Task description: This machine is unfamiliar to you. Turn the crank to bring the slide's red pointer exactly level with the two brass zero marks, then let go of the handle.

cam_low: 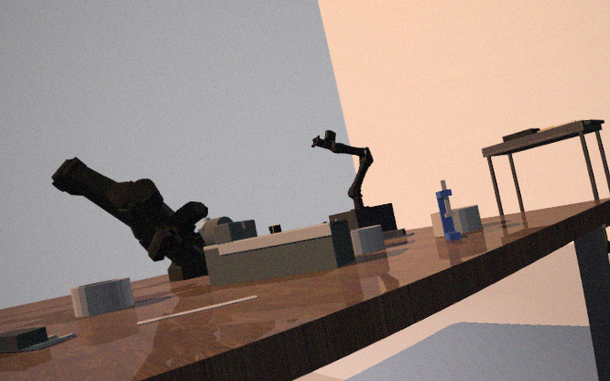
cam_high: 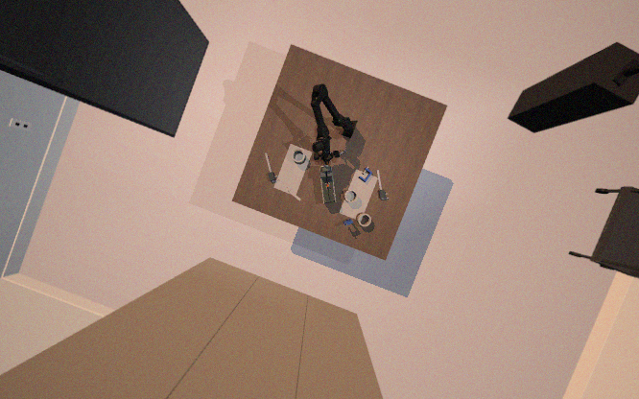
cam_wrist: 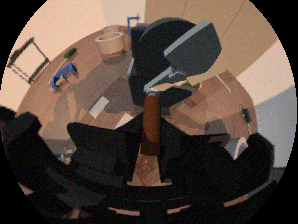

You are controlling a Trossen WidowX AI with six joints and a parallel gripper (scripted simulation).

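Now: gripper tip 140 mm short of the red pointer, 80 mm to the right of it and 50 mm below it. From my gripper tip the other things lie so: crank handle: 10 mm behind, 10 mm to the right, 30 mm above; then thin white rod: 320 mm ahead, 130 mm to the right, 30 mm below.
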